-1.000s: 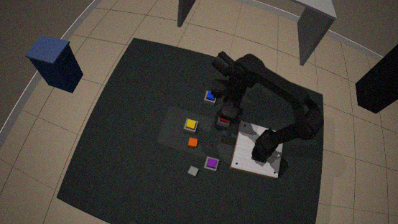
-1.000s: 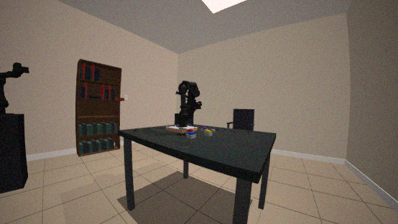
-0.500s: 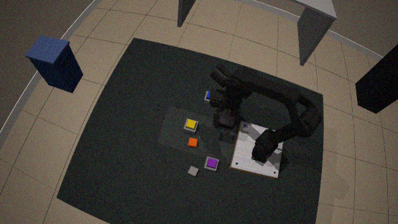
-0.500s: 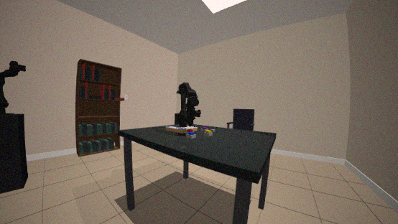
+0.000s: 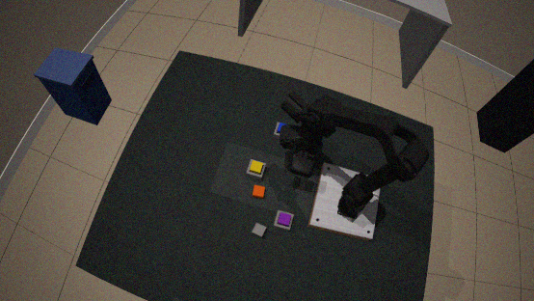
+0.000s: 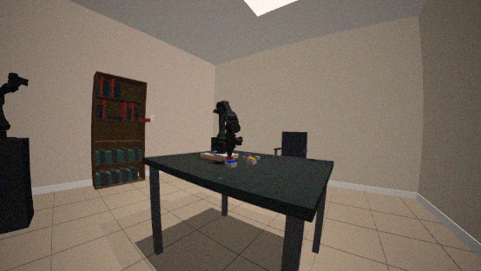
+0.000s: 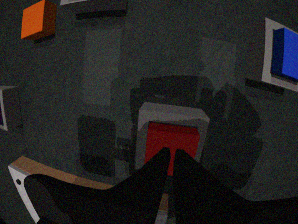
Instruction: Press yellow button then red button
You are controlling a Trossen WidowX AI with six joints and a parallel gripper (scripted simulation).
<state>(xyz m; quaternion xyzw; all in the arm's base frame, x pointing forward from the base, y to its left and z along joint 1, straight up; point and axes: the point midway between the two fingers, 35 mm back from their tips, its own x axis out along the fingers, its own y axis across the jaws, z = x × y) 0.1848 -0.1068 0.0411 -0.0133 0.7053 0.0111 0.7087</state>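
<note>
Right now the red button is 10 mm below my gripper tip. The rest, counted from my gripper tip: yellow button 120 mm ahead, 80 mm to the left, 10 mm below; orange block 140 mm to the left, 90 mm ahead, 30 mm below; blue button 80 mm to the right, 80 mm ahead, 10 mm below.
</note>
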